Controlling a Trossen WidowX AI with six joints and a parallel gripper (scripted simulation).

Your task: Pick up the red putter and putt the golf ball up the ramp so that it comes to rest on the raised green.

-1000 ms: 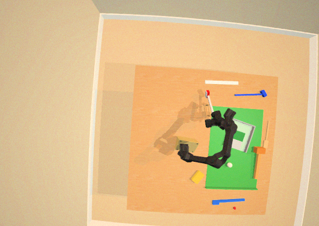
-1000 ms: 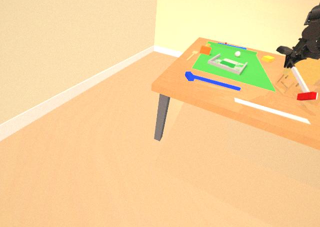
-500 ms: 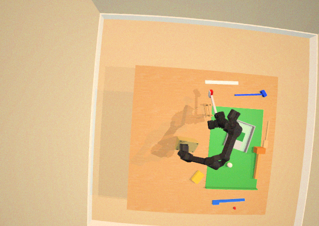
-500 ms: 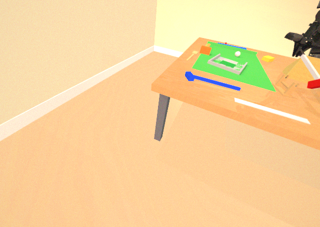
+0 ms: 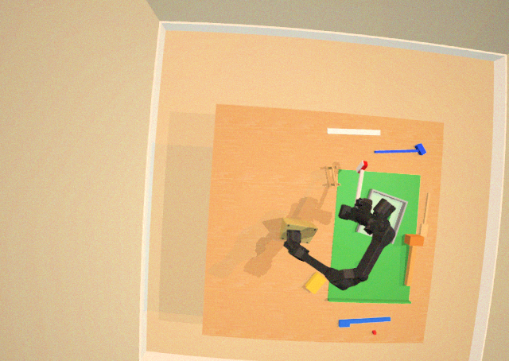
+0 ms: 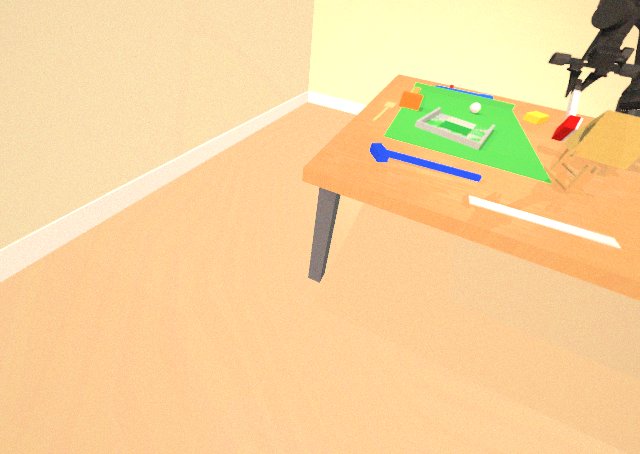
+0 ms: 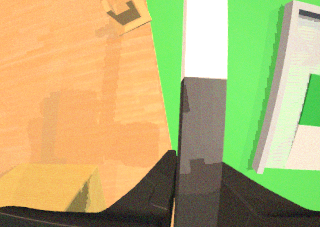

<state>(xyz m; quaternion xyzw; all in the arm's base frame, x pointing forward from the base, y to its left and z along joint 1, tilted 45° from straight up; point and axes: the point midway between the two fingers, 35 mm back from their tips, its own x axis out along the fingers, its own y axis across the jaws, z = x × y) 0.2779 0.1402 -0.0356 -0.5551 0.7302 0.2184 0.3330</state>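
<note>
Right now the yellow block is 120 mm behind my gripper tip, 420 mm to the right of it and 160 mm below it. Round my gripper tip: wooden rack: 50 mm behind, 170 mm to the left, 140 mm below; white golf ball: 160 mm ahead, 310 mm to the right, 150 mm below; white strip: 70 mm ahead, 410 mm to the left, 170 mm below.
</note>
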